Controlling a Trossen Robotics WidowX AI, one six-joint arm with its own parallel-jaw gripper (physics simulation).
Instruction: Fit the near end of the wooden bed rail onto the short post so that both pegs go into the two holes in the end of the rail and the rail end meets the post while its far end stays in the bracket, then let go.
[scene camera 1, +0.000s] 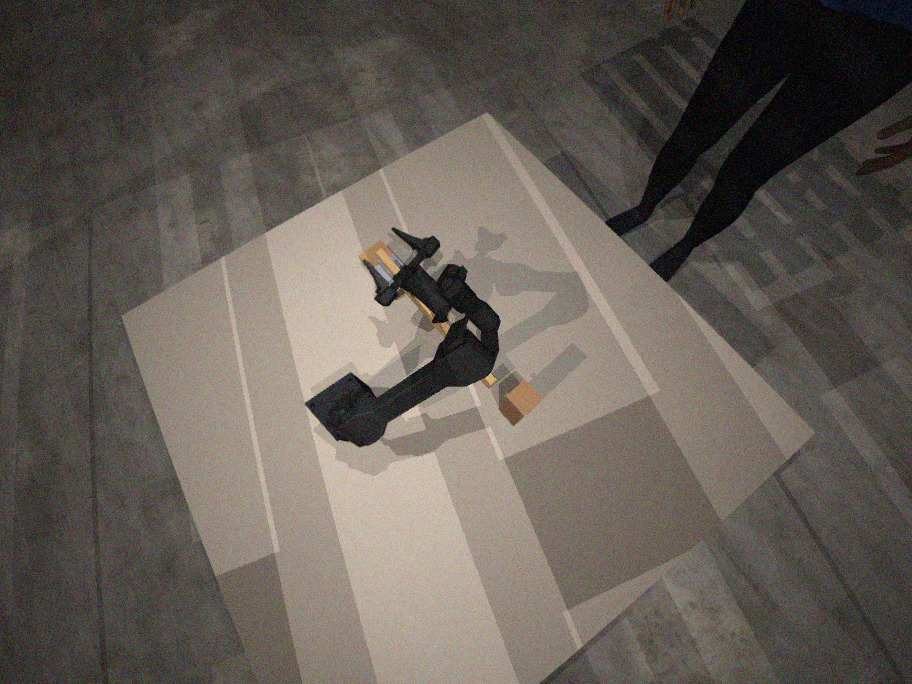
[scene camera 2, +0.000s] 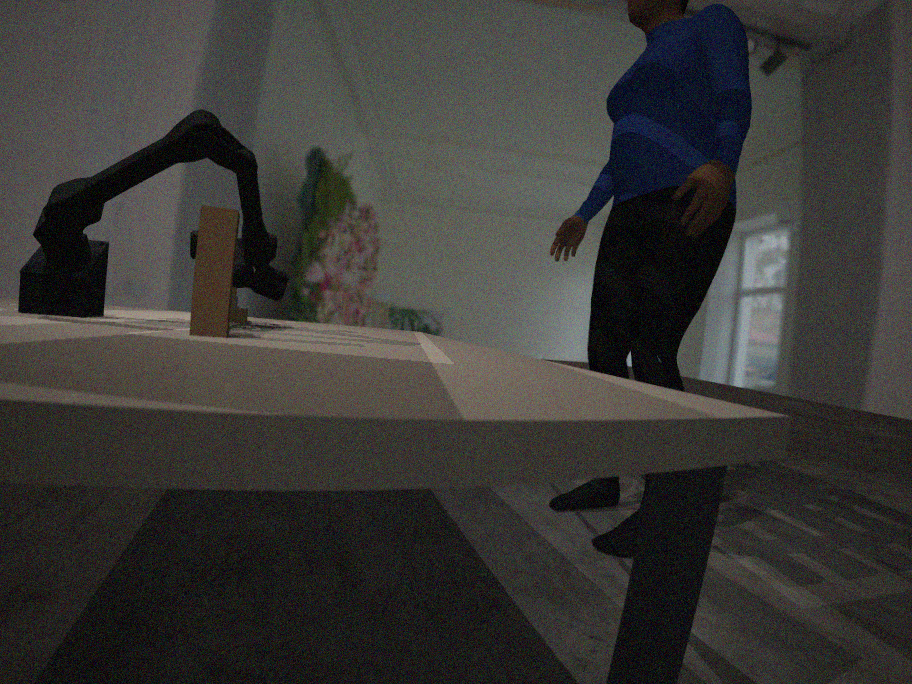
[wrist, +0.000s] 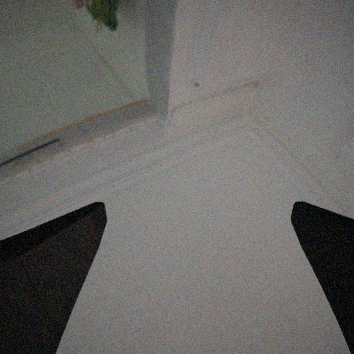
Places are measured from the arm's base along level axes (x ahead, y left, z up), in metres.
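Pixels of known places: gripper, fingertip midpoint: (scene camera 1: 378, 243) (wrist: 200, 212); arm's base, origin of the base link: (scene camera 1: 350, 408) (scene camera 2: 68, 259).
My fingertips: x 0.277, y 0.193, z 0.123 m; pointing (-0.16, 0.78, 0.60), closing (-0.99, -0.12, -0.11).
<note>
For each thing: its middle in the pictures, then the offset to it from my fingertips. "pt": a spot on its surface instead. Level surfaces: height alone.
- wooden post, surface spot: (scene camera 2: 212, 272) pt 0.012 m back, 0.463 m right, 0.135 m down
- pale wooden rail, body centre: (scene camera 2: 226, 300) (scene camera 1: 433, 317) 0.008 m ahead, 0.142 m right, 0.173 m down
- end, surface spot: (scene camera 1: 489, 380) pt 0.010 m back, 0.353 m right, 0.163 m down
- wooden bracket, surface spot: (scene camera 1: 366, 254) pt 0.006 m ahead, 0.135 m left, 0.190 m down
- table, its level: 0.224 m down
The wooden post (scene camera 1: 521, 399) (scene camera 2: 212, 272) stands upright on the table. In scene camera 1 the pale wooden rail (scene camera 1: 425, 307) lies under the arm, one end (scene camera 1: 489, 380) just short of the post with a small gap. Its other end is at the wooden bracket (scene camera 1: 366, 254), beside grey parts, at the upper left. My gripper (scene camera 1: 380, 246) (wrist: 200, 212) is open and empty; its fingers are spread over the bracket end and point level, away from the post. In scene camera 2 the post partly hides the gripper. Pegs and holes cannot be made out.
The black arm base (scene camera 1: 342, 404) (scene camera 2: 62, 279) stands on the table (scene camera 1: 412, 589) (scene camera 2: 331, 390). The arm arches over the rail's middle and hides part of it. A person (scene camera 1: 736, 132) (scene camera 2: 663, 161) stands beyond the table edge. The wrist view shows a pale wall.
</note>
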